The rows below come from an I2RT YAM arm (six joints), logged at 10 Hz.
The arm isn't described. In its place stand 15 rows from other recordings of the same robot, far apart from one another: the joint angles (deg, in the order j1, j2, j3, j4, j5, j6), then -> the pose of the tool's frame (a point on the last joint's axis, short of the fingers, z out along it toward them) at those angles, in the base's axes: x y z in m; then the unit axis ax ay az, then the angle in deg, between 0 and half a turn.
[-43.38, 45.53, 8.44, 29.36, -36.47, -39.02] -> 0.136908 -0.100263 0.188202 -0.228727 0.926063 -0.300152 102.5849
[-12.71, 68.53, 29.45, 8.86, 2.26, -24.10] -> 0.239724 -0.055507 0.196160 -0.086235 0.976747 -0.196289 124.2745
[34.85, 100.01, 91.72, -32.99, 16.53, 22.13] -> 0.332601 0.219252 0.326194 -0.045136 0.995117 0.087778 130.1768
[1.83, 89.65, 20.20, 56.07, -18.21, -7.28] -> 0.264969 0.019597 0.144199 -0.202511 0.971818 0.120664 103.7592
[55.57, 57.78, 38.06, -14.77, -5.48, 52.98] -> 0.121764 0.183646 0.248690 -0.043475 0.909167 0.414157 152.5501
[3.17, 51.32, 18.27, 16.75, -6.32, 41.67] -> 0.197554 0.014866 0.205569 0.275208 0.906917 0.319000 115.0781
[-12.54, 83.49, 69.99, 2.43, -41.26, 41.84] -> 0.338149 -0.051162 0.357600 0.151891 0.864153 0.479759 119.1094
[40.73, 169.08, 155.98, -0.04, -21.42, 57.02] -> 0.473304 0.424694 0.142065 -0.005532 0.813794 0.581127 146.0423
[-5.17, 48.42, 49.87, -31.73, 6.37, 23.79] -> 0.181553 -0.020392 0.322010 0.280628 0.959067 0.037915 120.2169
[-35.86, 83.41, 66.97, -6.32, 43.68, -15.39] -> 0.256000 -0.215377 0.325378 0.360147 0.766863 -0.531239 141.5333
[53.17, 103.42, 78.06, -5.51, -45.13, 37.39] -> 0.227635 0.346044 0.268721 -0.298845 0.772308 0.560564 170.4267
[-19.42, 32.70, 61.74, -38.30, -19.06, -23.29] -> 0.087951 -0.018680 0.410187 -0.172666 0.973496 -0.149976 100.2884
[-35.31, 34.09, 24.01, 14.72, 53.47, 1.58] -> 0.104208 -0.108866 0.285366 0.600269 0.557988 -0.572998 114.6535
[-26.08, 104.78, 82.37, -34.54, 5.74, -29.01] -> 0.354469 -0.177463 0.239117 -0.010524 0.983846 -0.178708 153.4438
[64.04, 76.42, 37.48, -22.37, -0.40, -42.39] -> 0.104353 0.214904 0.166662 -0.800363 0.597308 0.051390 151.9064
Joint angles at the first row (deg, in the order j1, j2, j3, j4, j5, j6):
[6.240 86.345 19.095 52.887 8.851 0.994]
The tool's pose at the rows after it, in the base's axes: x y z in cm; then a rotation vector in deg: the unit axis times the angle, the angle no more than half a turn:
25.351 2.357 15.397 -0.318 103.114 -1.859
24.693 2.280 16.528 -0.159 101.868 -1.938
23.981 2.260 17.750 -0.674 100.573 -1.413
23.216 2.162 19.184 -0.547 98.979 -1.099
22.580 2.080 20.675 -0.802 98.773 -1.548
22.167 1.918 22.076 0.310 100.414 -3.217
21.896 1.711 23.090 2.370 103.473 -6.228
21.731 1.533 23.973 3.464 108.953 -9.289
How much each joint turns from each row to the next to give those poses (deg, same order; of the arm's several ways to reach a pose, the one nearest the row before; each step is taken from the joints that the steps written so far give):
[0.083 -2.768 -0.589 -1.031 -1.598 -0.774]
[0.016 -4.685 -0.423 -3.010 0.176 -0.083]
[0.056 -5.074 -0.196 -3.564 -0.568 -0.203]
[-0.057 -5.591 0.190 -4.172 -0.178 0.066]
[-0.005 -5.386 1.336 -6.517 0.151 -0.453]
[-0.026 -4.155 2.561 -8.394 1.710 0.006]
[0.045 -2.435 2.908 -8.545 3.158 0.221]
[-0.024 -1.139 4.057 -10.916 2.467 0.145]

